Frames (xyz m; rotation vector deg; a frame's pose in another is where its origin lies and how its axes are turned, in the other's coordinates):
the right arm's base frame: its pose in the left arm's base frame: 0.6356 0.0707 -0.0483 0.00 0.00 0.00
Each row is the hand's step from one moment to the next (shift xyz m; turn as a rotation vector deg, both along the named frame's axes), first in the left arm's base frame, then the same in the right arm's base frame.
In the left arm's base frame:
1: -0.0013 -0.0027 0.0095 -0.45 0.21 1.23
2: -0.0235 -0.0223 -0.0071 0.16 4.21 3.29
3: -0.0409 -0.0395 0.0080 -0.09 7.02 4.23
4: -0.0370 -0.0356 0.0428 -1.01 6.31 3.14
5: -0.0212 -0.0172 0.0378 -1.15 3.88 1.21
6: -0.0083 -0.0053 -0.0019 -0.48 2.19 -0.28
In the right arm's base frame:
1: -0.0013 -0.0027 0.0095 -0.45 0.21 1.23
2: -0.0235 -0.0223 -0.0071 0.16 4.21 3.29
3: -0.0409 -0.0395 0.0080 -0.09 7.02 4.23
4: -0.0370 -0.0356 0.0428 -1.01 6.31 3.14
5: -0.0212 -0.0172 0.0378 -1.15 3.88 1.21
6: -0.0083 -0.0053 -0.0019 -0.48 2.19 -0.28

